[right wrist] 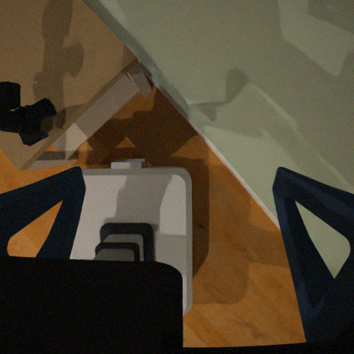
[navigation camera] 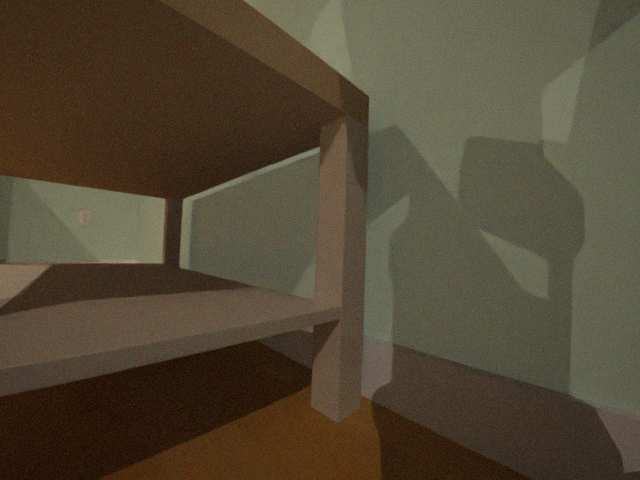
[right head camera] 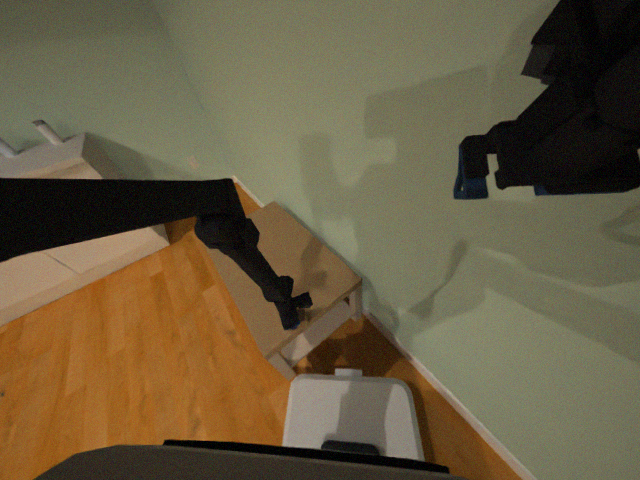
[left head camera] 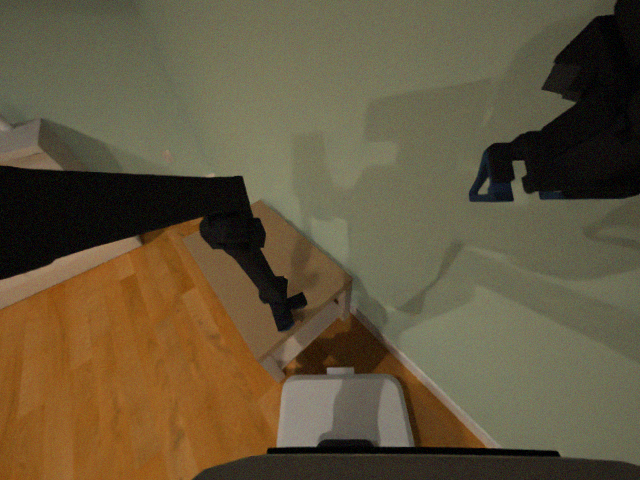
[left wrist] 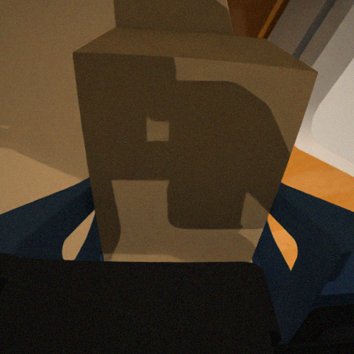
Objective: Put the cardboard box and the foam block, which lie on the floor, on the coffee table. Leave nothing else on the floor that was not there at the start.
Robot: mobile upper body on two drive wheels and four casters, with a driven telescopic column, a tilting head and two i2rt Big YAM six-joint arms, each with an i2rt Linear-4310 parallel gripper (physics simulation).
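Frame: origin at the left arm's base, x ahead, y left, z up, level; millimetres.
Seen in the pictures: left gripper, fingertip midpoint: [right head camera: 292, 322] [left head camera: 285, 323]; right gripper, fingertip midpoint: [right head camera: 493, 192] [left head camera: 504, 196].
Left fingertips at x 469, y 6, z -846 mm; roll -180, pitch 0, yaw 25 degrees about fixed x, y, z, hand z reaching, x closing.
Observation:
A point is followed by its place in that frame.
The cardboard box [left wrist: 210, 125] is plain brown and fills the middle of the left wrist view. My left gripper [left head camera: 293, 312] [right head camera: 299, 311] @(x 469, y 6, z -846 mm) [left wrist: 179, 177] [right wrist: 42, 127] is shut on it, one blue finger on each side, over the near end of the coffee table [left head camera: 232, 289] @(x 648, y 289, z -859 mm) [right head camera: 294, 237] @(x 990, y 77, z -859 mm) [right wrist: 95, 45] [navigation camera: 338, 258] @(x 665, y -265, z -1098 mm). In the head views the box is hidden or blends with the brown top; whether it touches the top is unclear. My right gripper [left head camera: 524, 196] [right head camera: 506, 193] @(x 357, y -450, z -126 mm) [right wrist: 178, 177] is open and empty, high at the right. The foam block cannot be made out in any view.
A light rounded unit [left head camera: 310, 413] @(x 182, y -94, z -1049 mm) [right head camera: 315, 408] @(x 196, y -89, z -1048 mm) [right wrist: 170, 200], apparently my base, stands close to the table's near end. A green wall [left head camera: 491, 361] @(x 289, y -704, z -742 mm) [right head camera: 516, 361] @(x 298, y -697, z -665 mm) runs along the table's right side. A pale low cabinet [left head camera: 31, 284] @(x 960, y 1963, z -1225 mm) [right head camera: 124, 253] stands at the left.

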